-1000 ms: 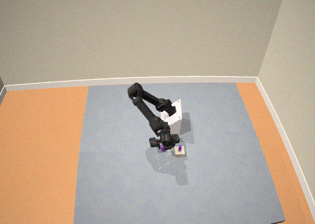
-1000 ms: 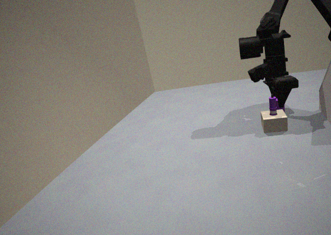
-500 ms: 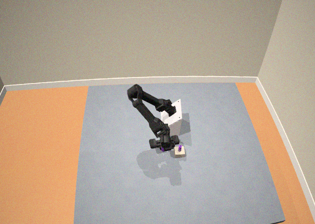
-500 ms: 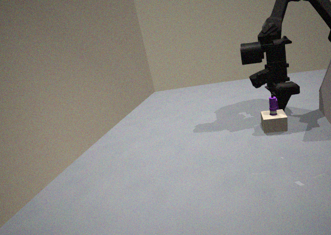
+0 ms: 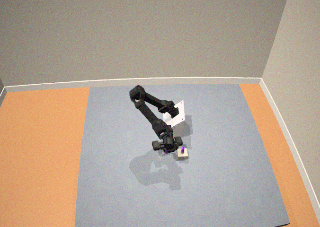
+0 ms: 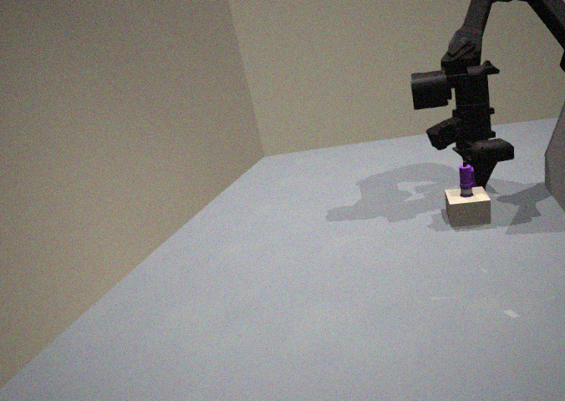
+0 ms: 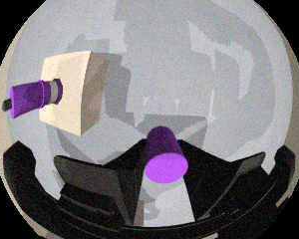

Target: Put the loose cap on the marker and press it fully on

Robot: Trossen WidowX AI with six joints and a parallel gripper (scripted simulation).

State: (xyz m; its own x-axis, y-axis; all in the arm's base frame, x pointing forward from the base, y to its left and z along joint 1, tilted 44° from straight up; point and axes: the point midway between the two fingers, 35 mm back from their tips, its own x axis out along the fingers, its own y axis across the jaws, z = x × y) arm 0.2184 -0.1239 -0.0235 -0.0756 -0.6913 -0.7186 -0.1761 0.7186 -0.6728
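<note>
Now: the beige holder block 4 cm ahead of my gripper tip, 10 cm to the left of it and 1 cm above it. From my gripper tip the other things lie so: purple cap: 1 cm above.
</note>
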